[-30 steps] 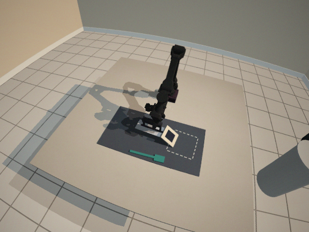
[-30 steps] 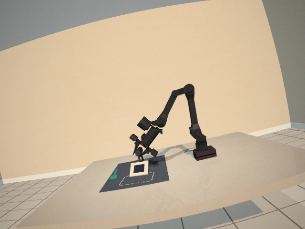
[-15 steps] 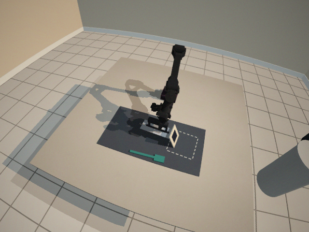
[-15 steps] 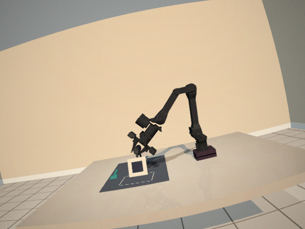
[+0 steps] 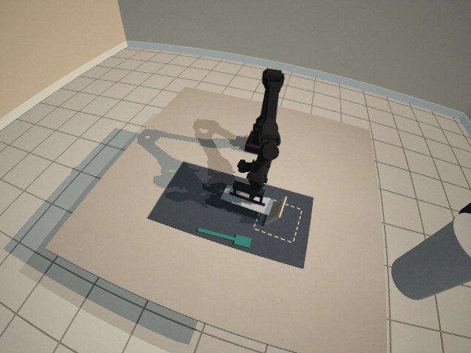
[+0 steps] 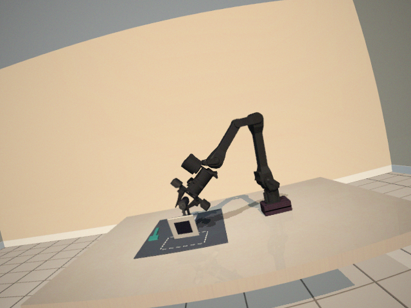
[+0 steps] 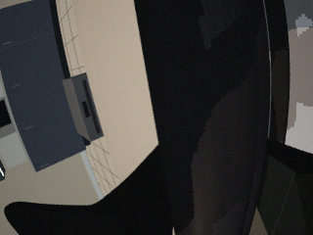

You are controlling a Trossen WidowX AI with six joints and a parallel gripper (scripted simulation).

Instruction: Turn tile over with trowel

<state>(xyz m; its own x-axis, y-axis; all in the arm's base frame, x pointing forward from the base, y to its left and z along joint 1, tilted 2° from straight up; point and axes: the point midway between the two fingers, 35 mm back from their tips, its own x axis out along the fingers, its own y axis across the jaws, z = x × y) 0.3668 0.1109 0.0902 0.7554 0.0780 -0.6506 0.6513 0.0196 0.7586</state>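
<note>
Right now my gripper tip is 60 mm to the left of the dark mat and 120 mm above it. From my gripper tip the other things lie so: tile (30 mm behind, 100 mm to the left, 50 mm below); green flat tool (140 mm ahead, 20 mm to the right, 100 mm below); trowel (30 mm behind, 10 mm below).
</note>
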